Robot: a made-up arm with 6 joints. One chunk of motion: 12 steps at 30 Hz.
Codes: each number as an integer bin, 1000 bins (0 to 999) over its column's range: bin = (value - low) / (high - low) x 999, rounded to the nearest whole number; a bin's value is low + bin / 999 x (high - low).
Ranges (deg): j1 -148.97..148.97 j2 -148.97..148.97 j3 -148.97..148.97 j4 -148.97..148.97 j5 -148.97..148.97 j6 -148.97..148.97
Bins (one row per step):
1: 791 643 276 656 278 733
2: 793 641 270 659 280 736
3: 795 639 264 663 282 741
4: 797 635 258 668 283 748
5: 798 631 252 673 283 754
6: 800 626 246 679 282 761
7: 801 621 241 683 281 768
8: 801 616 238 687 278 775
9: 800 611 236 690 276 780
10: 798 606 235 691 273 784
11: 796 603 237 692 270 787
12: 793 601 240 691 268 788
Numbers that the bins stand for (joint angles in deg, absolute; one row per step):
1: 86.94 42.80 -66.66 46.67 -66.06 69.64
2: 87.53 42.20 -68.45 47.57 -65.46 70.53
3: 88.13 41.60 -70.24 48.76 -64.87 72.02
4: 88.73 40.41 -72.02 50.25 -64.57 74.11
5: 89.02 39.22 -73.81 51.74 -64.57 75.90
6: 89.62 37.73 -75.60 53.53 -64.87 77.99
7: 89.92 36.24 -77.09 54.73 -65.17 80.08
8: 89.92 34.74 -77.99 55.92 -66.06 82.16
9: 89.62 33.25 -78.59 56.81 -66.66 83.66
10: 89.02 31.76 -78.88 57.11 -67.55 84.85
11: 88.43 30.87 -78.29 57.41 -68.45 85.74
12: 87.53 30.27 -77.39 57.11 -69.04 86.04

